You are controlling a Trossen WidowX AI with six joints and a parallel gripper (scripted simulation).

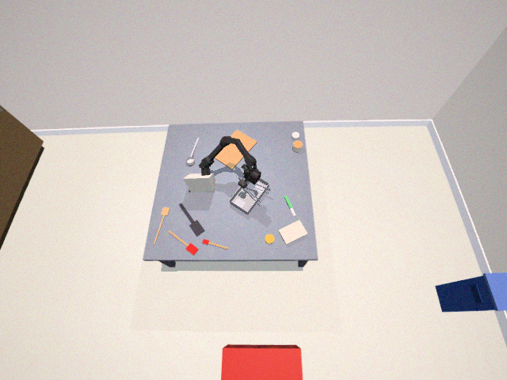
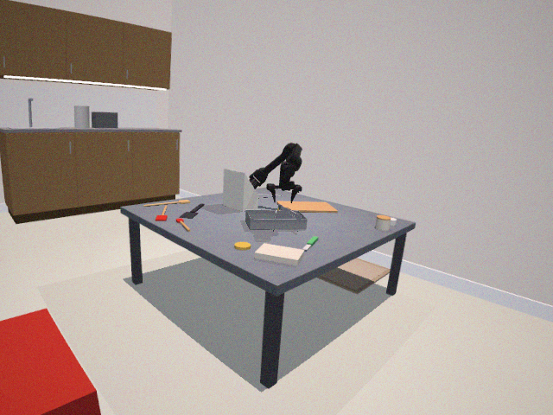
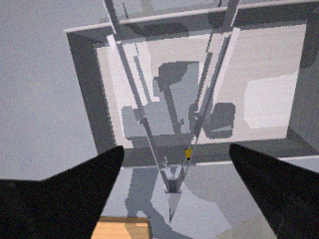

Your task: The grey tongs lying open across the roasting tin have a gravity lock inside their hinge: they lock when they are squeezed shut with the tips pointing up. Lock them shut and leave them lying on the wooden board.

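Now: gripper tip 9 cm above the roasting tin and 5 cm to the left of it. Also, from my gripper tip: orange disc: 44 cm to the right, 12 cm ahead, 11 cm below; beige slab: 40 cm to the right, 30 cm ahead, 10 cm below; wooden board: 42 cm to the left, 11 cm below, 11 cm behind.
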